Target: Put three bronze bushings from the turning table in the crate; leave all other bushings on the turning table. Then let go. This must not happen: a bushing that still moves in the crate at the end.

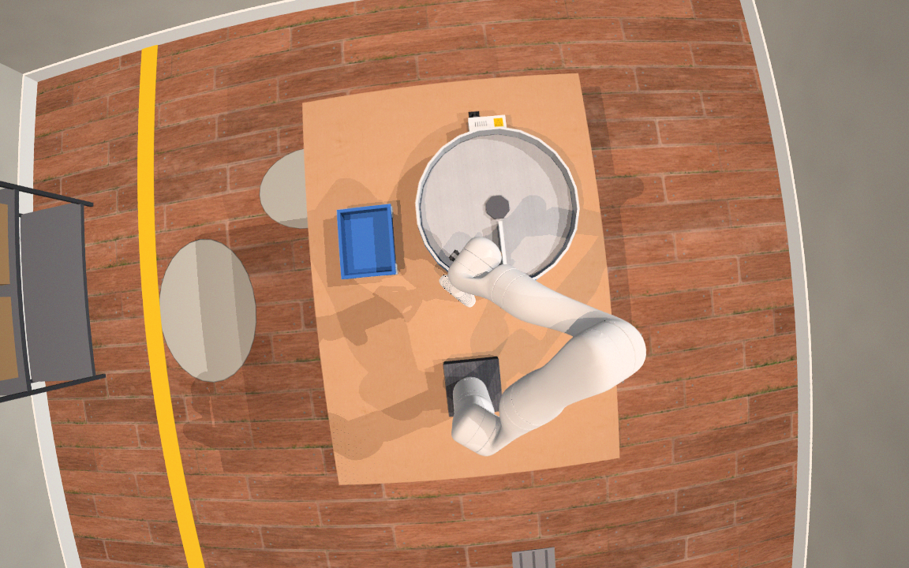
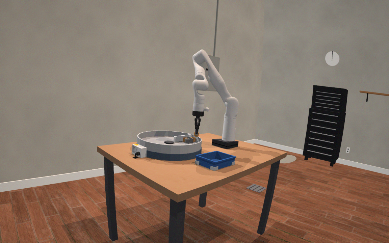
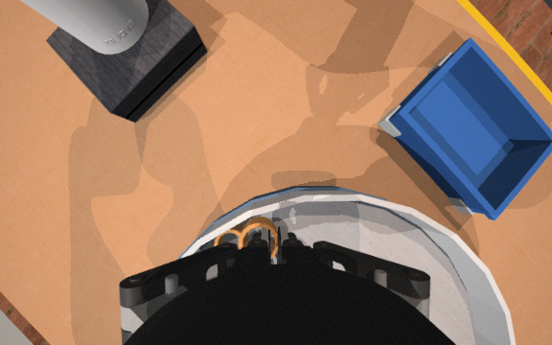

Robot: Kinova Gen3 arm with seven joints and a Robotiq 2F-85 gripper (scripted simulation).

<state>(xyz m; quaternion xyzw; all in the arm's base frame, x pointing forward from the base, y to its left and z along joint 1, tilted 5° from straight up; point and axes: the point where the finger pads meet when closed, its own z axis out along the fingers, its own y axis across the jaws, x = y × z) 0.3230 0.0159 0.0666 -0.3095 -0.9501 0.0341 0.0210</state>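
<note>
My gripper is now 70 mm short of the blue crate, 290 mm to the right of it and 110 mm above it. Round my hand: turning table (180 mm ahead, 60 mm to the right, 80 mm below).
</note>
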